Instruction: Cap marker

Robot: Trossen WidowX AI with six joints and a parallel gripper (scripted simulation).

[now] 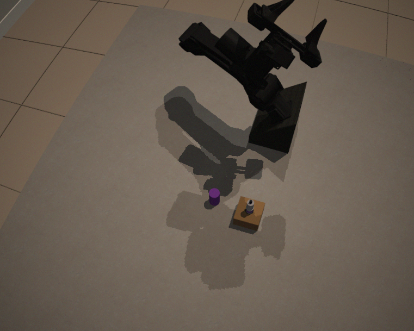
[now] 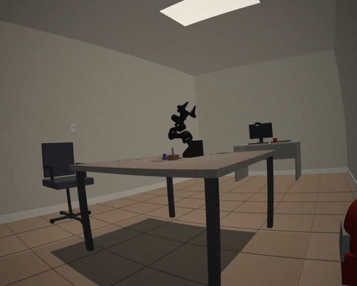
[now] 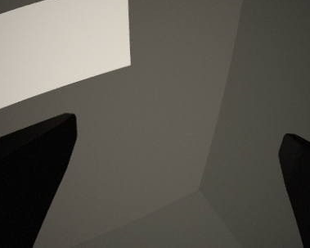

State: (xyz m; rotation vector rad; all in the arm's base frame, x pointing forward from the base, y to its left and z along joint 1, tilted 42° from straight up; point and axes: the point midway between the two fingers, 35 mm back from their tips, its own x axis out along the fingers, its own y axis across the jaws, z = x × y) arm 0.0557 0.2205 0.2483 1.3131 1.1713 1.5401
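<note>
The purple cap lies 240 mm ahead of my gripper tip, 160 mm to the right of it and 440 mm below it. From my gripper tip the other things lie so: holder block (270 mm ahead, 70 mm to the right, 450 mm below).
</note>
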